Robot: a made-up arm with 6 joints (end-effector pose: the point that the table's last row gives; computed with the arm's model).
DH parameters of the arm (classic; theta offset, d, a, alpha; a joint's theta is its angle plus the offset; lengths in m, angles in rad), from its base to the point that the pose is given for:
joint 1: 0 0.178 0 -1.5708
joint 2: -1.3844 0 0.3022 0
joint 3: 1.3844 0 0.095 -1.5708
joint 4: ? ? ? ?
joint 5: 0 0 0.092 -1.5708
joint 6: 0 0.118 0 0
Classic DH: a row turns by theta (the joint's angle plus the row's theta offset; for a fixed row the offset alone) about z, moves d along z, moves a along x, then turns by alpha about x.
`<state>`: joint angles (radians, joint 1 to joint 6).
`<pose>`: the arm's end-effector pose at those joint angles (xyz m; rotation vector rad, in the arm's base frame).
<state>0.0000 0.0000 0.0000 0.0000 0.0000 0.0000</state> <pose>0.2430 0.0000 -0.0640 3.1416 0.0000 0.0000</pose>
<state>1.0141 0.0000 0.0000 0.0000 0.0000 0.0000</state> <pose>0.1284 0.2063 -0.0640 2.7463 1.5256 0.0000</pose>
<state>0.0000 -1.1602 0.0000 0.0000 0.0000 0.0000</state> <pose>0.3189 0.0000 0.3042 2.6276 0.0000 1.7219</pose>
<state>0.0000 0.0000 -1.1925 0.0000 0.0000 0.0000</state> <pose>0.6260 0.0000 0.4497 2.5995 0.0000 1.7641</pose>
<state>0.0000 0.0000 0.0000 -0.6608 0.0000 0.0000</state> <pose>0.2236 0.0565 -0.0640 2.9717 1.0192 0.0000</pose>
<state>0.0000 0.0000 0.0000 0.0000 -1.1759 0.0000</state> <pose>0.2953 0.0000 0.0935 2.6140 0.0000 1.7425</pose>
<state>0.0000 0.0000 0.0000 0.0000 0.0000 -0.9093</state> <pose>0.2430 0.0000 -0.0640 2.8224 1.3796 0.0000</pose>
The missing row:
joint 4: 0 0.421 0 1.5708
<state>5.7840 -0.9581 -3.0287 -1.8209 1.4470 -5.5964</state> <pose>-0.6507 0.2381 0.6536 -0.6778 -1.8828 1.6547</pose>
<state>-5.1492 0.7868 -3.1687 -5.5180 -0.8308 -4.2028</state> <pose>0.2632 0.3195 0.8012 0.3103 0.4572 0.6067</pose>
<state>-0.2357 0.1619 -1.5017 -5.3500 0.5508 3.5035</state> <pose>0.6598 -0.1722 0.4337 1.2998 1.8677 1.0137</pose>
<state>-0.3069 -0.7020 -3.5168 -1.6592 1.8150 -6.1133</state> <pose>-0.6360 0.0587 0.5749 0.1847 -2.2277 1.8025</pose>
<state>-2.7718 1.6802 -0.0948 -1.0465 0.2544 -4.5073</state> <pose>0.2713 0.0501 -0.0266 0.0915 1.5172 1.0618</pose>
